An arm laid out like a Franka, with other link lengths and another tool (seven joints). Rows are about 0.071 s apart.
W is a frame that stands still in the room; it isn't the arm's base.
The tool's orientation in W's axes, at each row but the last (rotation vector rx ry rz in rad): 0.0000 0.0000 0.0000; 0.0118 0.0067 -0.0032; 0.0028 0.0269 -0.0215; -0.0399 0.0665 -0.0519; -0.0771 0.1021 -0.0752; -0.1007 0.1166 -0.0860; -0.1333 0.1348 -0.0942; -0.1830 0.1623 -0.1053
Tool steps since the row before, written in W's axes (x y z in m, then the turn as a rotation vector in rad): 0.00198 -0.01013 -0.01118 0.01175 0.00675 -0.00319; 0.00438 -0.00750 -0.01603 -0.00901 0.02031 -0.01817; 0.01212 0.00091 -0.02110 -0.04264 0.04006 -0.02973; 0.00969 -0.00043 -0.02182 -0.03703 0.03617 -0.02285; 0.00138 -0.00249 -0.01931 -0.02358 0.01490 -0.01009; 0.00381 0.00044 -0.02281 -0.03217 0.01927 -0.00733; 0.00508 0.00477 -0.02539 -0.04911 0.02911 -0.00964; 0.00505 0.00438 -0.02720 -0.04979 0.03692 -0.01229
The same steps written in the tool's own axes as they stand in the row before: 0.00198 -0.01013 -0.01118 0.01175 0.00675 -0.00319; 0.00451 -0.00767 -0.01591 -0.00895 0.02007 -0.01847; 0.01266 0.00112 -0.02077 -0.04267 0.03906 -0.03099; 0.01110 0.00097 -0.02112 -0.03733 0.03517 -0.02390; 0.00347 -0.00082 -0.01919 -0.02357 0.01395 -0.01139; 0.00628 0.00314 -0.02204 -0.03278 0.01731 -0.00928; 0.00776 0.00866 -0.02362 -0.05020 0.02591 -0.01268; 0.00854 0.00988 -0.02478 -0.05140 0.03398 -0.01402
